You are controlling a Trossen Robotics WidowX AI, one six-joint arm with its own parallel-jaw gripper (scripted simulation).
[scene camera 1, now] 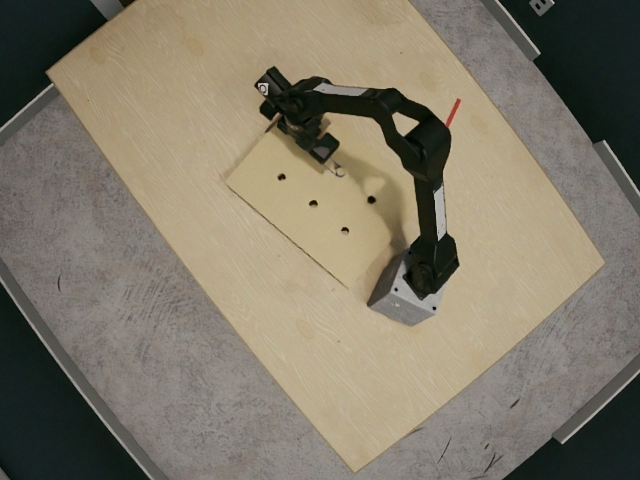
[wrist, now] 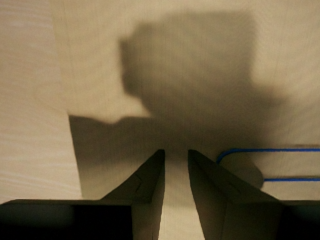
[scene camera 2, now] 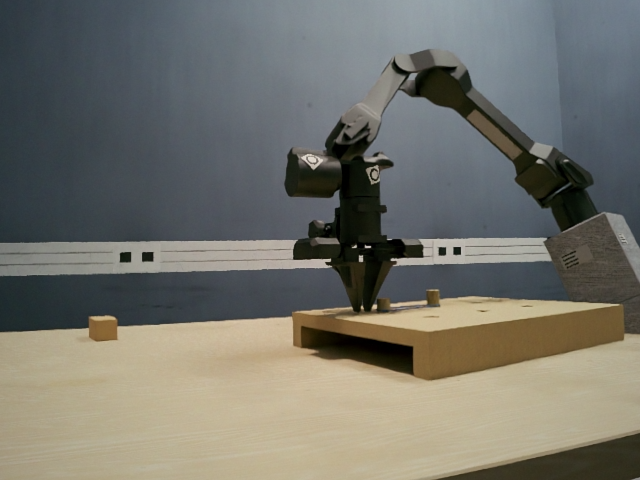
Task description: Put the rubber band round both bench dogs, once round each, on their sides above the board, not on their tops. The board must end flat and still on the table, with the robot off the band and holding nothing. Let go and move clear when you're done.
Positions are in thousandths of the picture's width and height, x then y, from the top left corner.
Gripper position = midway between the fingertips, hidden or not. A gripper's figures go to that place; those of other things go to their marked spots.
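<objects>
My gripper (scene camera 1: 468, 282) sits 113 cm from the lens. As for the wooden board (scene camera 1: 535, 422), I find it 111 cm from the lens.
</objects>
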